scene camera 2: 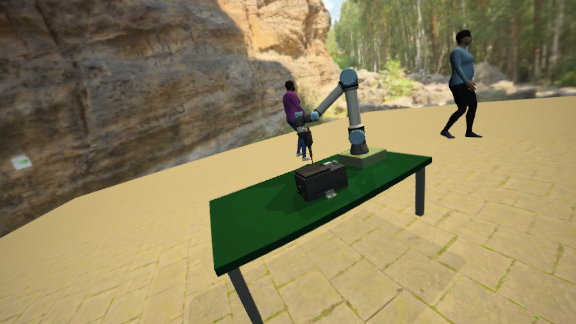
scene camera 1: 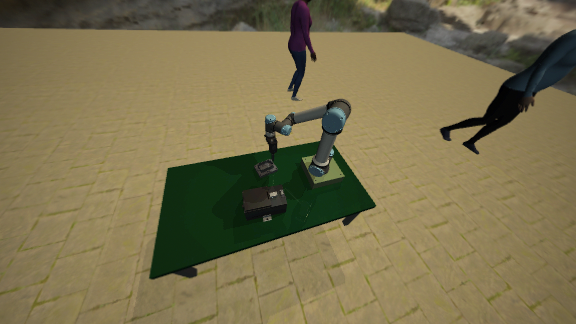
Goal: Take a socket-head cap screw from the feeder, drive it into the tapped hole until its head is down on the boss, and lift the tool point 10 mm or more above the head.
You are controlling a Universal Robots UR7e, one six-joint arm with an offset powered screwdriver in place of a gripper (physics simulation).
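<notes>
My screwdriver (scene camera 1: 273, 159) (scene camera 2: 312, 162) points down from the arm's wrist. In scene camera 1 its tip is at the right rear edge of the small grey housing (scene camera 1: 266, 174), low over it or at it; the exact height cannot be told. The screw feeder, a dark box (scene camera 1: 260, 201) (scene camera 2: 323, 184), stands on the table nearer the front edge, apart from the tool. In scene camera 2 the tip shows just above and behind the feeder's top, and the housing is hidden behind the feeder. The screw, the tapped hole and the boss are too small to make out, so whether the bit holds a screw cannot be told.
The arm's pale green base block (scene camera 1: 336, 176) (scene camera 2: 363, 159) stands on the right part of the green table (scene camera 1: 192, 220) (scene camera 2: 250, 227). A small metal bracket (scene camera 1: 267, 218) (scene camera 2: 331, 193) is at the feeder's front. Two people, in purple (scene camera 1: 300, 30) (scene camera 2: 293, 104) and blue (scene camera 1: 547, 67) (scene camera 2: 461, 65), are beyond the table.
</notes>
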